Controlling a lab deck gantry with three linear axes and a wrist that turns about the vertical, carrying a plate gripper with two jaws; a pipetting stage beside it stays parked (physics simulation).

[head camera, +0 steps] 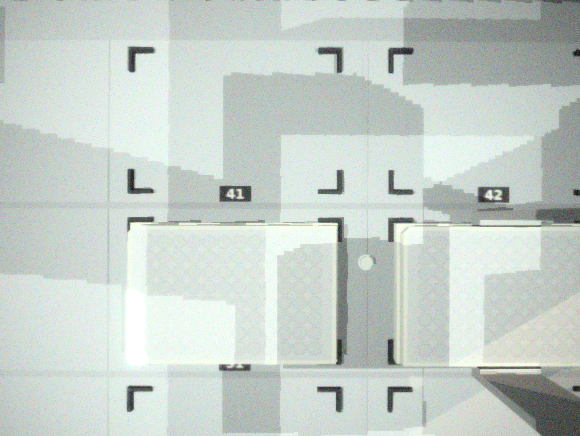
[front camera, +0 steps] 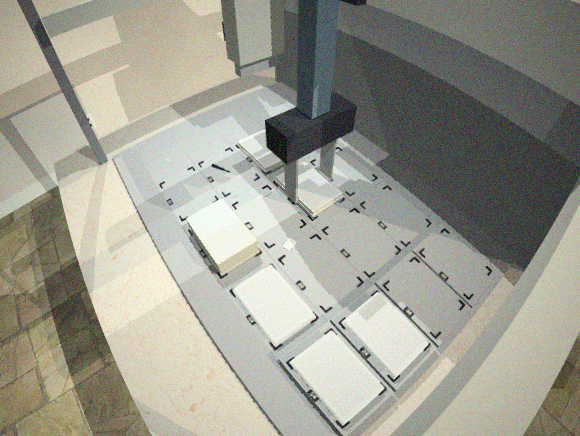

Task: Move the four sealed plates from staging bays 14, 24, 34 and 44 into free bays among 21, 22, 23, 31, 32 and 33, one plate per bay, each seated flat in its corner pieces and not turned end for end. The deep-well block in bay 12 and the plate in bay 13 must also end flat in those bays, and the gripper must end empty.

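Where they show: gripper, between the fingertips: point(head camera: 500, 293) point(front camera: 308, 187); robot's base, origin of its link: point(front camera: 160, 185).
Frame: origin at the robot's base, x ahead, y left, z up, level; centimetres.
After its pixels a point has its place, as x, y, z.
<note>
My gripper point(front camera: 310, 190) @[22.7, 25.7, 1.0] point(head camera: 510, 296) @[22.7, 25.7, 1.0] is down at bay 32, its jaws close against the long sides of a sealed plate point(front camera: 324, 198) @[27.7, 25.8, 1.9] point(head camera: 425, 325) @[17.8, 24.0, 1.8], shut on it. The plate lies level within the corner pieces at deck height; a tiny gap beneath cannot be judged. Another sealed plate point(front camera: 256, 146) @[4.9, 24.2, 1.4] point(head camera: 200, 270) @[4.5, 27.1, 1.4] lies flat in bay 31. In the front view, sealed plates sit in bay 14 point(front camera: 336, 377) @[55.7, 3.9, 2.9] and bay 24 point(front camera: 387, 332) @[55.7, 14.9, 2.9]. Bays 34 and 44 hold no plate. The tall deep-well block point(front camera: 220, 227) @[22.6, 4.6, 4.2] sits in bay 12, and a plate point(front camera: 274, 302) @[39.5, 4.4, 1.4] lies flat in bay 13.
A small white square point(front camera: 289, 244) @[31.2, 14.0, 0.1] lies on the deck near the middle. A thin dark stick point(front camera: 220, 168) @[5.0, 13.9, 0.4] lies near the back left. A small pale disc point(head camera: 366, 262) @[14.6, 27.5, 0.4] lies between bays 31 and 32. A slanting post point(front camera: 65, 80) @[-20.7, -9.8, 24.9] stands at the left.
</note>
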